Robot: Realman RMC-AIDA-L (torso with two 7-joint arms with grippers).
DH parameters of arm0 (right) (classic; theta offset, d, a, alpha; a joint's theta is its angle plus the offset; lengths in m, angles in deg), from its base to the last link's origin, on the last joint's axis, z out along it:
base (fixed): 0 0 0 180
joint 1: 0 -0.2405 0 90
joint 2: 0 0 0 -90
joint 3: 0 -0.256 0 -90
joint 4: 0 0 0 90
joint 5: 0 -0.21 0 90
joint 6: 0 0 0 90
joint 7: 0 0.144 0 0
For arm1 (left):
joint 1: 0 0.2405 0 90
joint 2: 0 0 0 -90
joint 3: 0 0.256 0 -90
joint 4: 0 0 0 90
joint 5: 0 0.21 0 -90
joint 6: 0 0 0 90
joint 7: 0 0.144 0 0
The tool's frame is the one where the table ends.
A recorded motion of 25 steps. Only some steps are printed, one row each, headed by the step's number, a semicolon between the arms.
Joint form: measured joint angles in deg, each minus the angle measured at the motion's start. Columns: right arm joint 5, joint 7, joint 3, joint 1, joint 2, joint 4, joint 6; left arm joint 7, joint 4, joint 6, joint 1, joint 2, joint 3, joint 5.
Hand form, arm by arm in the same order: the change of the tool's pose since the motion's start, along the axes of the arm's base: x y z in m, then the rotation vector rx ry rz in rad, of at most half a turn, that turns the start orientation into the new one. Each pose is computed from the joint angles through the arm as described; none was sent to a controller.
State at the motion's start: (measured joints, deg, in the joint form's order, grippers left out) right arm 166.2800 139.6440 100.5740 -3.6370 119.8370 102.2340 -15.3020; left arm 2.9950 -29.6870 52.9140 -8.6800 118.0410 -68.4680 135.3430
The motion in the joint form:
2: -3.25 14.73 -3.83 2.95 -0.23 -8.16 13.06; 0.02 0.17 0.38 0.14 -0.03 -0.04 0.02
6: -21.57 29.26 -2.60 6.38 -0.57 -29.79 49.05; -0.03 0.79 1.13 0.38 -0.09 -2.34 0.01
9: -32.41 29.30 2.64 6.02 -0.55 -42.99 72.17; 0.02 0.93 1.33 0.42 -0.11 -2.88 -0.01
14: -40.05 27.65 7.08 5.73 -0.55 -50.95 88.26; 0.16 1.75 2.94 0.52 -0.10 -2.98 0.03
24: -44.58 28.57 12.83 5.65 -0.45 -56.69 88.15; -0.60 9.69 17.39 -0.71 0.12 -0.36 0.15
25: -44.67 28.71 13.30 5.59 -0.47 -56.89 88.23; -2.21 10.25 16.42 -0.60 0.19 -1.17 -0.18
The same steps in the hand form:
2: 0.0488 0.0027 0.0175 0.1001 0.3281 -0.0942; -0.0010 -0.0013 0.0010 0.0043 0.0035 0.0009
6: 0.1403 -0.0256 0.0279 0.3929 0.8748 -0.1092; -0.0084 -0.0041 0.0107 0.0455 0.0058 0.0249
9: 0.1796 -0.0599 0.0252 0.6282 0.9469 -0.0644; -0.0100 -0.0047 0.0131 0.0555 0.0073 0.0302
14: 0.1991 -0.0924 0.0272 0.8130 0.9089 -0.0233; -0.0116 -0.0078 0.0159 0.0717 0.0220 0.0272
24: 0.2177 -0.1040 -0.0016 0.7545 0.9105 -0.1407; -0.0078 -0.0248 0.0281 0.1615 0.1276 -0.0718
25: 0.2174 -0.1040 -0.0033 0.7471 0.9119 -0.1412; -0.0139 -0.0273 0.0287 0.1648 0.0968 -0.0451

